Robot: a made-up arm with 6 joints.
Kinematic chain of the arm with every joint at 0, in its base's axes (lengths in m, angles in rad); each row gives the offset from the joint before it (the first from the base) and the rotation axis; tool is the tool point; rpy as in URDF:
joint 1: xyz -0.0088 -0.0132 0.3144 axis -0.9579 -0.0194 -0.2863
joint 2: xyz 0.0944 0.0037 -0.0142 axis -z
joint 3: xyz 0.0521 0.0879 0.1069 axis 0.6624 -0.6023 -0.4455
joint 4: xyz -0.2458 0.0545 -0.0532 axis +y
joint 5: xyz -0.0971 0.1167 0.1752 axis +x
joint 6: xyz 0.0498 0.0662 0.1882 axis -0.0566 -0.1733 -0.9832
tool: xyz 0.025 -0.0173 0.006 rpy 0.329 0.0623 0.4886
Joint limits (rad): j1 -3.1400..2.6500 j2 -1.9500..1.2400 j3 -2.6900..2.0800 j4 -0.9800..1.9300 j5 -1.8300..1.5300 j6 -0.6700..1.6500
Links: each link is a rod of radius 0.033 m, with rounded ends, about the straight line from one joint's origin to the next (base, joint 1, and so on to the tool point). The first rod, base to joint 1, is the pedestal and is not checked.
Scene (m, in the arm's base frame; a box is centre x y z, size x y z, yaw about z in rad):
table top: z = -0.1
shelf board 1: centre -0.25 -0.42 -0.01 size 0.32 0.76 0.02 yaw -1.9
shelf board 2: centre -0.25 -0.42 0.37 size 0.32 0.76 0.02 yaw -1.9
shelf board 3: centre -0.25 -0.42 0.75 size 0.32 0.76 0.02 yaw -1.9
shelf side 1: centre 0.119 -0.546 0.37 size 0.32 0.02 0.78 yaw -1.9
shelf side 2: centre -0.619 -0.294 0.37 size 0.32 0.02 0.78 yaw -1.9
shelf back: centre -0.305 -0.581 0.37 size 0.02 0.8 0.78 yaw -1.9
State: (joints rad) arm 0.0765 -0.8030 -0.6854 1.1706 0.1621 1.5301
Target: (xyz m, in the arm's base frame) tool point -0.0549 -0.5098 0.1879
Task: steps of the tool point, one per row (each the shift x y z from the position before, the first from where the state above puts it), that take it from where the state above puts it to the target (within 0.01 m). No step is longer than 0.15 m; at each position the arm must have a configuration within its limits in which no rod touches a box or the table.
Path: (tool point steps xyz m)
1: -0.0615 -0.1225 0.0396
2: -0.0139 -0.1260 -0.0018
3: 0.0220 -0.1045 -0.0324
4: 0.0402 -0.0771 -0.0522
5: 0.0060 -0.0330 -0.0149
6: 0.0160 -0.0328 -0.0250
7: 0.0274 -0.0260 -0.0369
8: 0.0383 -0.0108 -0.0471
9: 0.0461 0.0120 -0.0517
10: -0.0274 -0.0811 -0.0149
11: -0.0282 -0.0773 -0.0064
12: -0.0249 -0.0707 0.0043
13: -0.0187 -0.0614 0.0170

